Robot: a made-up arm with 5 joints. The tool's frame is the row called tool.
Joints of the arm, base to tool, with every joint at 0 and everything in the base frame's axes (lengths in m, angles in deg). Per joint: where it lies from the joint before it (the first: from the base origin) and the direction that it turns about. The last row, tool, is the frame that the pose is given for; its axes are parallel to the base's.
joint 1: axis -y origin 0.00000 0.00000 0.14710
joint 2: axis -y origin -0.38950 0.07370 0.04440
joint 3: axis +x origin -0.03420 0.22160 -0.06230
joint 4: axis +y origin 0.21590 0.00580 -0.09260
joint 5: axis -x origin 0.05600 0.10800 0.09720
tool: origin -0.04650 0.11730 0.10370
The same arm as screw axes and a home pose.
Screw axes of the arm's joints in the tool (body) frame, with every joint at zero. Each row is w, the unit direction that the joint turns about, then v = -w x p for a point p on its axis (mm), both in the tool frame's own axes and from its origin. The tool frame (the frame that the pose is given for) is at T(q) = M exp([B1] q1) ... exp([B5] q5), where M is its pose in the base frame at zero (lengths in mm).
B1 = (0, -1, 0, -90.4, 0.0, -198.3)
B2 = (0, -1, 0, -46.0, 0.0, 191.2)
B3 = (1, 0, 0, 0.0, -108.3, 231.1)
B4 = (0, 1, 0, 200.9, 0.0, -9.5)
B5 = (-1, 0, 0, 0.0, 103.7, -117.3)
M =
1 0 0 -198.3
0 1 0 526.4
0 0 1 237.5
0 0 0 1

